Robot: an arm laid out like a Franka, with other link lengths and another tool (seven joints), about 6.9 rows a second.
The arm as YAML. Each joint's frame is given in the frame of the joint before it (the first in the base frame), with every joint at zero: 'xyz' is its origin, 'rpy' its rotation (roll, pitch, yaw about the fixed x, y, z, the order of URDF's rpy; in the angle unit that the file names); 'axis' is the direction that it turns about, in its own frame. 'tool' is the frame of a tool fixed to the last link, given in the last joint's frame.
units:
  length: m
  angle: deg
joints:
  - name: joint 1
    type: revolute
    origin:
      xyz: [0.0, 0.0, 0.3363]
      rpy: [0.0, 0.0, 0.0]
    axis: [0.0, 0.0, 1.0]
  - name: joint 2
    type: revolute
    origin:
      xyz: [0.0, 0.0, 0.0]
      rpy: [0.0, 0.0, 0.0]
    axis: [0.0, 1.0, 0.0]
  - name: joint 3
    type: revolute
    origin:
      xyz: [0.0, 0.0, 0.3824]
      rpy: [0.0, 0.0, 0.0]
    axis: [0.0, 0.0, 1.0]
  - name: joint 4
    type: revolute
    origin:
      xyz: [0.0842, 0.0, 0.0]
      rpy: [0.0, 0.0, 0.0]
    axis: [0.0, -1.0, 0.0]
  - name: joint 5
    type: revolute
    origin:
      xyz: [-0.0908, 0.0, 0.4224]
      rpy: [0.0, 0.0, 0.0]
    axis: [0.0, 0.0, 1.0]
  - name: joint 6
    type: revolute
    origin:
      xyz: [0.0, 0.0, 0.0]
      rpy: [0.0, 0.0, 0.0]
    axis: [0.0, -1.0, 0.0]
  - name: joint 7
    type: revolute
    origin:
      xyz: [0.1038, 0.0, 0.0]
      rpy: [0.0, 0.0, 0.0]
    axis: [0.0, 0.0, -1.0]
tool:
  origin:
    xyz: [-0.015, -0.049, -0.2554]
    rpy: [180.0, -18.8, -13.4]
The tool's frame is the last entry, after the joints.
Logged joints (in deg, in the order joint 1, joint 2, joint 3, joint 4, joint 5, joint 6, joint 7), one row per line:
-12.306 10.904 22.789 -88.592 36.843 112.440 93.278
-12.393 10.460 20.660 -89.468 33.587 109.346 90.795
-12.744 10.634 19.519 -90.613 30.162 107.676 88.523
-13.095 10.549 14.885 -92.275 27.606 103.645 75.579
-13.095 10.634 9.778 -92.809 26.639 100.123 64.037
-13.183 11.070 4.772 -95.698 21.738 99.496 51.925
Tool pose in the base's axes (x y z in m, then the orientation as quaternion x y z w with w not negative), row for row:
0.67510 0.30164 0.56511 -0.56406 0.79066 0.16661 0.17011
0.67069 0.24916 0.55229 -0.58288 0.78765 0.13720 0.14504
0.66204 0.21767 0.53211 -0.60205 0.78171 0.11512 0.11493
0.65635 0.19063 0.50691 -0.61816 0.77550 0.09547 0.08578
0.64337 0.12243 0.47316 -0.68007 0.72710 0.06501 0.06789
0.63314 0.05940 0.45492 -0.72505 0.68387 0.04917 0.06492
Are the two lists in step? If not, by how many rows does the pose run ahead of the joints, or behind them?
The pose runs 1 row behind the joints: the pose in row i belongs to the joints in row i - 1.
